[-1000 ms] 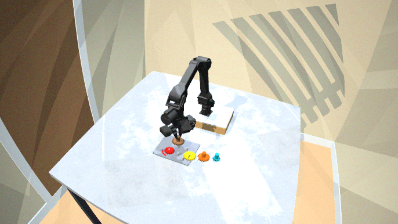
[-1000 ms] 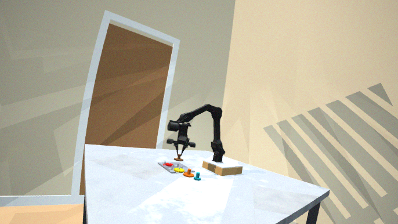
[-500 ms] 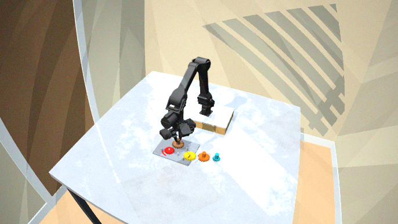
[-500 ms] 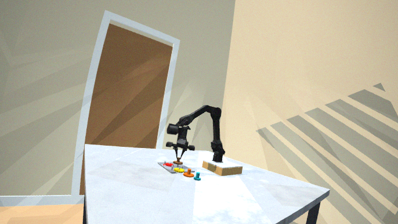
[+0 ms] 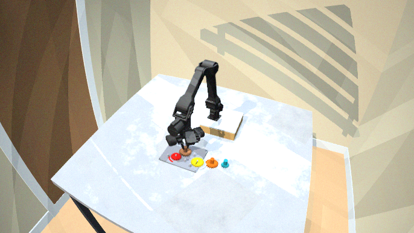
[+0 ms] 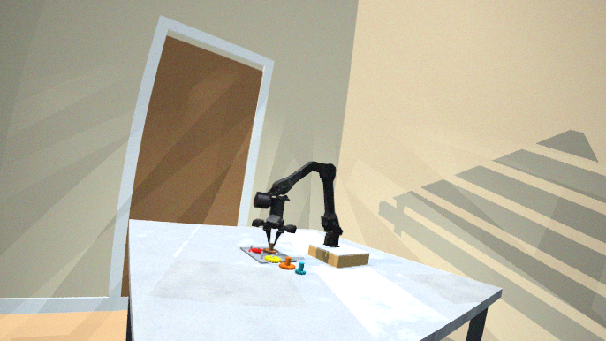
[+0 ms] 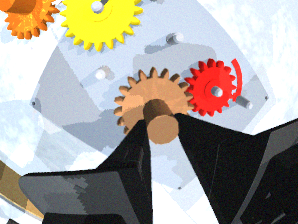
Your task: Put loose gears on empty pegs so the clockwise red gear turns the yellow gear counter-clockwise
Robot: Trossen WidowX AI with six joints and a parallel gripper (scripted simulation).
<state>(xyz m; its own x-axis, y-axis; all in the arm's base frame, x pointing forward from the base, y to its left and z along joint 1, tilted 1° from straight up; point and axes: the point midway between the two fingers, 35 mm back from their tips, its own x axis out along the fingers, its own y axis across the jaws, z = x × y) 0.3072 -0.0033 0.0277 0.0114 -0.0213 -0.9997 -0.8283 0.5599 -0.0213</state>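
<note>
The brown gear lies 1 cm below my gripper tip. The rest, counted from my gripper tip: yellow gear 9 cm to the left, 3 cm below, 2 cm ahead; then red gear 5 cm ahead, 3 cm to the right, 3 cm below; then orange gear 15 cm to the left, 3 cm below, 1 cm behind.
</note>
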